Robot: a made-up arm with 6 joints. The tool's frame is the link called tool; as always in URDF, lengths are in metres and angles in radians. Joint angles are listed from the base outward. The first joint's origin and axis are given. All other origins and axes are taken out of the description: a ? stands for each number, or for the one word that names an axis. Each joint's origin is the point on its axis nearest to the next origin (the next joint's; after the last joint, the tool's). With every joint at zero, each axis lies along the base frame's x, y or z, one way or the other. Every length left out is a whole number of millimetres.
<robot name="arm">
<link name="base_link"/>
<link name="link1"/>
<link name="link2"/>
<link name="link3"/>
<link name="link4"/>
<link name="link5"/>
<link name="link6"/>
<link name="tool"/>
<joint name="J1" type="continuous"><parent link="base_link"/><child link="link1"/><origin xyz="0 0.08 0.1" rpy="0 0 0"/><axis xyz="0 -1 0"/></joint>
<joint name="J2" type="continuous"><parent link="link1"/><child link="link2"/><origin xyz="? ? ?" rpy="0 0 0"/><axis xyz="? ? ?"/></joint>
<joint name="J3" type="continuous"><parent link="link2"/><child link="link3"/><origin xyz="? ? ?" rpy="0 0 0"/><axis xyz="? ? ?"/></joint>
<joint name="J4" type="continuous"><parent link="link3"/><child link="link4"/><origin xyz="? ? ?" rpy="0 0 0"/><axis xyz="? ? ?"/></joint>
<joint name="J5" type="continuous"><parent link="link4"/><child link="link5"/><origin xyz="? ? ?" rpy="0 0 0"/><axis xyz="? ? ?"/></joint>
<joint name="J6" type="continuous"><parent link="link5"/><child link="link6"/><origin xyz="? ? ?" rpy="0 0 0"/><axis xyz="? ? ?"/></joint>
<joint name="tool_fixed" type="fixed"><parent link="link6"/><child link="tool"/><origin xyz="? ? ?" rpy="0 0 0"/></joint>
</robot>
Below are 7 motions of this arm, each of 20 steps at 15 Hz.
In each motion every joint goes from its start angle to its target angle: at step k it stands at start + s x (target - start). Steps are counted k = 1, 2, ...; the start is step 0. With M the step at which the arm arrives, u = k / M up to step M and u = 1 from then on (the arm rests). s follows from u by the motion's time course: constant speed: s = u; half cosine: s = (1 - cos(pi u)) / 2; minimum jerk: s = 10 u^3 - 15 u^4 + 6 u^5.
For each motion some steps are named. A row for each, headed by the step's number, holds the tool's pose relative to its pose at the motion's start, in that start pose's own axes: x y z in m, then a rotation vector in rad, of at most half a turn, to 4 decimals.
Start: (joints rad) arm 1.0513 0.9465 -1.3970 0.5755 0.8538 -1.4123
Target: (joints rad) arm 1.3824 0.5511 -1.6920 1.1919 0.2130 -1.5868
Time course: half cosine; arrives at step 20
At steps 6, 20:
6: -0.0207 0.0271 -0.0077 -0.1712 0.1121 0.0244
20: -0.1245 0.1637 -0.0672 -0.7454 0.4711 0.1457

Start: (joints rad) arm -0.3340 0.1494 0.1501 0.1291 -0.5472 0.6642
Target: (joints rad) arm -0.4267 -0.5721 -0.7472 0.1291 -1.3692 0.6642
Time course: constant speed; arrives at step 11
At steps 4, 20:
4: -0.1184 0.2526 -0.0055 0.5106 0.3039 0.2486
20: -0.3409 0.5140 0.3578 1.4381 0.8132 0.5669

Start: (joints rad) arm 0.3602 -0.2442 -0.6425 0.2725 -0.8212 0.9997
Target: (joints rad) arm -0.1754 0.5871 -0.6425 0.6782 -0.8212 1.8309
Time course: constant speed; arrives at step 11
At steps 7, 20:
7: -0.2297 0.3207 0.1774 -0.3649 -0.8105 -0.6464
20: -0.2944 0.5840 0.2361 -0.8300 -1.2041 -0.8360

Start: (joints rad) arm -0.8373 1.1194 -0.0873 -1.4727 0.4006 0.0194
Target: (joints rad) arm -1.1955 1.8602 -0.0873 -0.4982 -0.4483 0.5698
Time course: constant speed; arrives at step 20
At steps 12, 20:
12: -0.2064 0.1081 -0.1633 0.3925 0.1789 0.2934
20: -0.2993 0.1132 -0.1786 0.7143 0.1199 0.1821

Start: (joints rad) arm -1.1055 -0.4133 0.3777 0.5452 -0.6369 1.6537
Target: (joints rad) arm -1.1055 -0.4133 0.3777 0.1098 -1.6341 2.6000
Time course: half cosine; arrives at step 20
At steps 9, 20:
9: -0.0102 -0.0182 -0.0007 0.4378 -0.2541 0.0007
20: -0.0875 -0.0877 -0.0427 0.9357 -0.4555 -0.3559

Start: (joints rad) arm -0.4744 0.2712 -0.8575 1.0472 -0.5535 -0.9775
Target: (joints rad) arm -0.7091 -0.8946 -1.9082 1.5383 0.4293 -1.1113
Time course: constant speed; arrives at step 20
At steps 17, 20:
17: -1.0508 0.4351 -0.3155 1.1126 0.8258 -1.3292
20: -1.1398 0.5820 -0.2278 1.2204 0.8047 -1.6727

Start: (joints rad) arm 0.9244 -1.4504 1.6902 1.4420 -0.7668 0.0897
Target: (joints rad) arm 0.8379 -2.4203 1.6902 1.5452 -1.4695 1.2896
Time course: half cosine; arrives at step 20
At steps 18, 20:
18: 0.0087 0.1880 0.0189 0.7319 -2.1415 0.3739
20: 0.0079 0.1896 0.0129 0.7531 -2.1958 0.3803

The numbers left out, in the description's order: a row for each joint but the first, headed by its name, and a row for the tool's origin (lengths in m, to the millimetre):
J2: xyz -0.101 0 -0.308, axis 0 0 -1
J3: xyz 0.055 -0.14 0, axis 0 -1 0
J4: xyz -0.08 0 -0.385, axis 1 0 0
J5: xyz 0 0.062 -0.333, axis 0 0 -1
J6: xyz 0.068 -0.265 0, axis 0 -1 0
tool: xyz 0.277 0 0.013

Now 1 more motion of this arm.
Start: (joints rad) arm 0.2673 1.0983 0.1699 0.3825 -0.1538 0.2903
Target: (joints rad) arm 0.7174 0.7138 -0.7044 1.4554 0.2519 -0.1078
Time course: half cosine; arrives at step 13
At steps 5, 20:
5: -0.1725 0.2141 -0.1548 0.4517 0.3249 -0.2428
20: -0.4850 0.6978 -0.0479 1.2334 1.1734 -0.6497

